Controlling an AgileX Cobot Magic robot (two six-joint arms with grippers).
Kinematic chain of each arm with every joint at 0, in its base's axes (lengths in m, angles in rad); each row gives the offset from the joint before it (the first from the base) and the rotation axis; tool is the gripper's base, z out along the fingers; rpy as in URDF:
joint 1: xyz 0 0 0.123 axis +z
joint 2: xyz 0 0 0 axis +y
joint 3: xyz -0.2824 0 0.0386 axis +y
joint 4: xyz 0.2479 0 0.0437 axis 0.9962 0 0.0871
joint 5: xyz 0 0 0 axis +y
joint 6: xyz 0.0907 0 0.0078 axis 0.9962 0 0.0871
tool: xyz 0 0 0 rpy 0 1.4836 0
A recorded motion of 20 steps. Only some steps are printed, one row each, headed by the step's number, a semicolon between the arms.
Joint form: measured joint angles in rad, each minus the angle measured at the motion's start. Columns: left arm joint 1, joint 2, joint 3, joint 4, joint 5, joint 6; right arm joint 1, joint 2, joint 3, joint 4, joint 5, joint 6.
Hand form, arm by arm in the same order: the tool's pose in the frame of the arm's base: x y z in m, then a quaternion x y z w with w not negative. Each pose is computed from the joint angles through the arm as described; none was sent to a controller.
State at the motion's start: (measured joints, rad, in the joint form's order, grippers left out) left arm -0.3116 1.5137 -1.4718 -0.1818 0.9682 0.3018; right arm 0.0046 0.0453 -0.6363 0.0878 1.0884 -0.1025
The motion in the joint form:
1: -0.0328 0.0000 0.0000 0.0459 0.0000 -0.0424; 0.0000 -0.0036 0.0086 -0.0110 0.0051 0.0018
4: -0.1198 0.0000 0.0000 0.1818 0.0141 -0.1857; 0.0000 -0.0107 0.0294 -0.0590 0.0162 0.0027
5: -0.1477 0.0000 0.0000 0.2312 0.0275 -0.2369; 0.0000 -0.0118 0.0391 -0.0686 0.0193 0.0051
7: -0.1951 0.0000 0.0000 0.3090 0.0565 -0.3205; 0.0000 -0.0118 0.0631 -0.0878 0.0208 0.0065
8: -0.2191 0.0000 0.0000 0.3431 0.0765 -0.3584; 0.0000 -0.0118 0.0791 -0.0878 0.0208 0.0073
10: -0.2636 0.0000 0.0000 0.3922 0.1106 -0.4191; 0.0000 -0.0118 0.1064 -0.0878 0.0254 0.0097
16: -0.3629 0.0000 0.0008 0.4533 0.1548 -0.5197; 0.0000 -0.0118 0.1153 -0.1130 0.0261 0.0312
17: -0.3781 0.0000 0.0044 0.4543 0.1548 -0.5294; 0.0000 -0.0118 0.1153 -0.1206 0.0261 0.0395
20: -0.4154 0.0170 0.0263 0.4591 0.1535 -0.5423; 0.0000 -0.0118 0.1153 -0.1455 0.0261 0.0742
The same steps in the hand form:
1: 0.3041 -0.1199 0.3684 0.26339 0.90858 -0.07871 0.31452; -0.0153 0.0061 0.3098 -0.04787 0.83708 0.01205 0.54485
4: 0.2959 -0.1362 0.3670 0.25688 0.91483 -0.04892 0.30775; -0.0141 0.0023 0.3031 -0.04551 0.84443 -0.01107 0.53362
5: 0.2928 -0.1406 0.3664 0.25291 0.91780 -0.03641 0.30391; -0.0131 0.0015 0.3002 -0.04417 0.84766 -0.01497 0.52849
7: 0.2868 -0.1479 0.3654 0.24592 0.92258 -0.01606 0.29683; -0.0102 0.0000 0.2936 -0.04301 0.85444 -0.02365 0.51723
8: 0.2833 -0.1516 0.3648 0.24323 0.92510 -0.00641 0.29153; -0.0082 0.0000 0.2892 -0.04288 0.85856 -0.02314 0.51039
10: 0.2762 -0.1591 0.3639 0.24026 0.92850 0.00674 0.28304; -0.0053 0.0000 0.2814 -0.04224 0.86664 -0.02192 0.49665
16: 0.2596 -0.1794 0.3629 0.24388 0.92987 0.01542 0.27501; -0.0044 -0.0021 0.2789 -0.03226 0.86938 -0.02901 0.49223
17: 0.2567 -0.1831 0.3619 0.24685 0.92947 0.01316 0.27381; -0.0044 -0.0027 0.2789 -0.02843 0.86947 -0.03075 0.49221
20: 0.2522 -0.1943 0.3503 0.26224 0.92952 0.01629 0.25876; -0.0044 -0.0047 0.2790 -0.01260 0.86960 -0.03463 0.49239

